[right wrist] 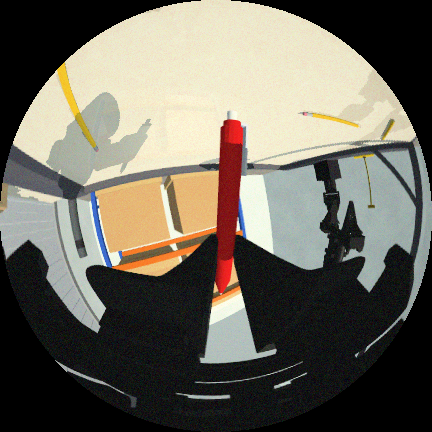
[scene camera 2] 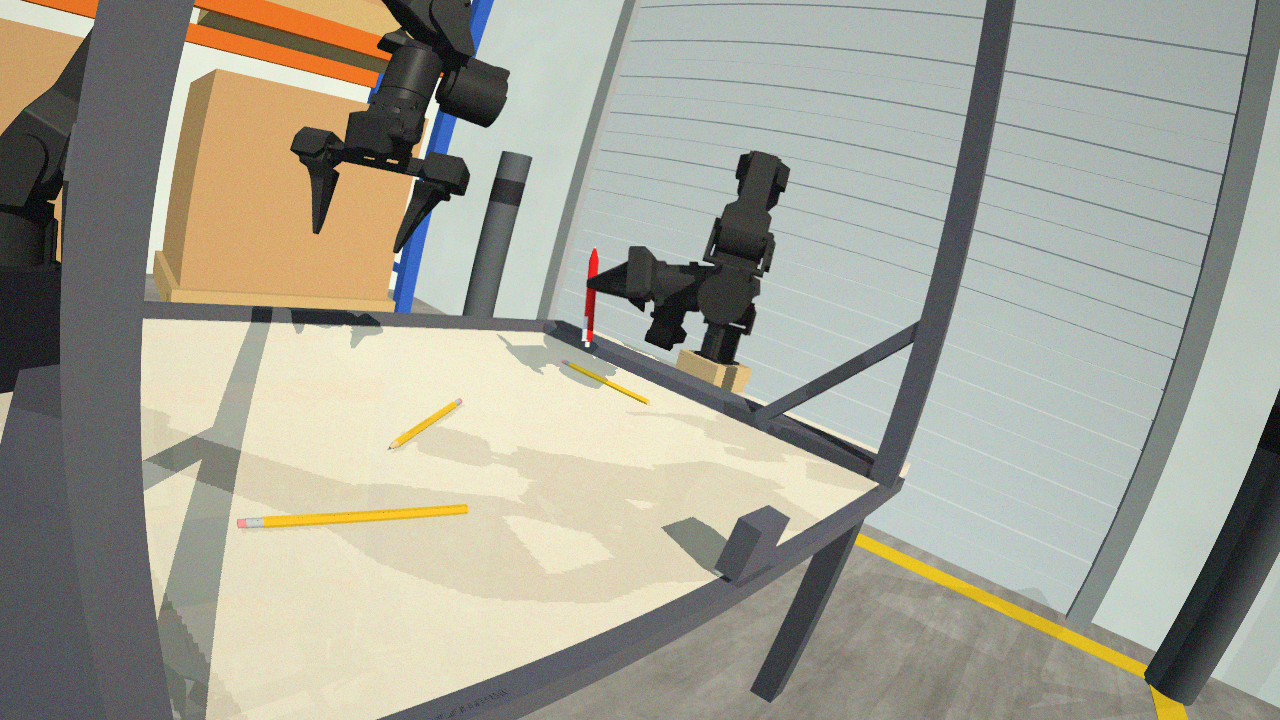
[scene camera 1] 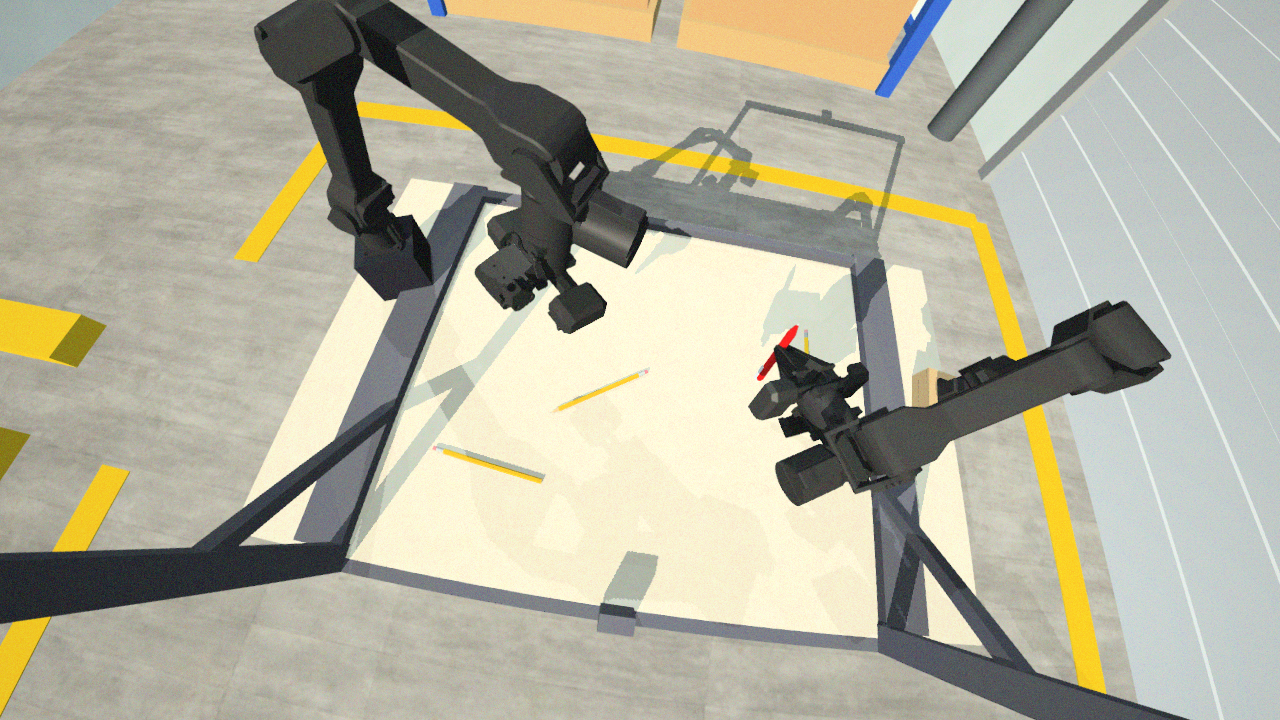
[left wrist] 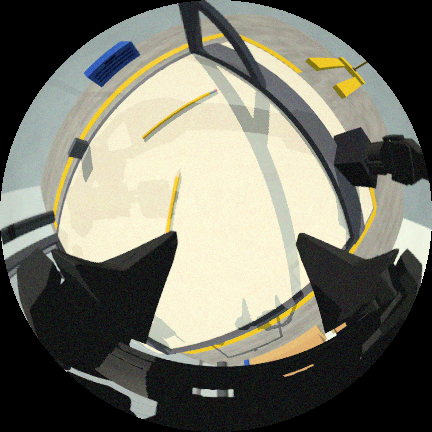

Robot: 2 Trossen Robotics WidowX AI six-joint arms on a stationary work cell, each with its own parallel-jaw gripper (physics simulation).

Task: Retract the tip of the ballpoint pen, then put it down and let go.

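Places are measured from the left arm's base along level axes (x ahead, y left, z up), in millimetres.
Where they show: left gripper, fingertip midpoint: [right wrist: 341, 199] [scene camera 2: 354, 243] [scene camera 1: 542, 305] [left wrist: 240, 238]; right gripper, fingertip midpoint: [right wrist: 224, 240] [scene camera 2: 588, 284] [scene camera 1: 779, 345]; left arm's base, link origin: [right wrist: 328, 179] [scene camera 2: 12, 264] [scene camera 1: 383, 240] [left wrist: 370, 157]; right arm's base, link origin: [scene camera 2: 716, 359].
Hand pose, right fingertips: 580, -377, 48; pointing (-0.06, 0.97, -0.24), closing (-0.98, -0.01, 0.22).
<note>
Each offset is from my right fingertips to the top centre of the thing, as dx, dy, dz. Level surfaces: height alone.
A red ballpoint pen @(-4, -8, +51) [scene camera 1: 790, 336] [scene camera 2: 589, 311] [right wrist: 230, 190] is upright in scene camera 2, its narrow tip end up and its white push button end down, apart from the table @(dz -155) [scene camera 1: 698, 510]. My right gripper [scene camera 1: 780, 351] [scene camera 2: 590, 283] [right wrist: 224, 240] is shut on the pen nearer the tip end and holds it above the table's back right part. The white button sticks out of the pen's end in the right wrist view; whether the writing point is out is too small to tell. My left gripper [scene camera 2: 358, 241] [left wrist: 240, 238] is open and empty, high above the table's back left part.
One yellow pencil @(-268, +46, -146) [scene camera 1: 601, 391] [scene camera 2: 427, 423] [left wrist: 172, 202] lies mid-table, a second @(-477, -31, -148) [scene camera 1: 492, 465] [scene camera 2: 358, 516] [left wrist: 177, 111] at the front left. A third @(+128, -16, -148) [scene camera 1: 806, 340] [scene camera 2: 608, 383] [right wrist: 75, 110] lies near the right gripper. A dark block @(-331, -298, -98) [scene camera 1: 617, 619] [scene camera 2: 751, 546] stands at the front rim.
</note>
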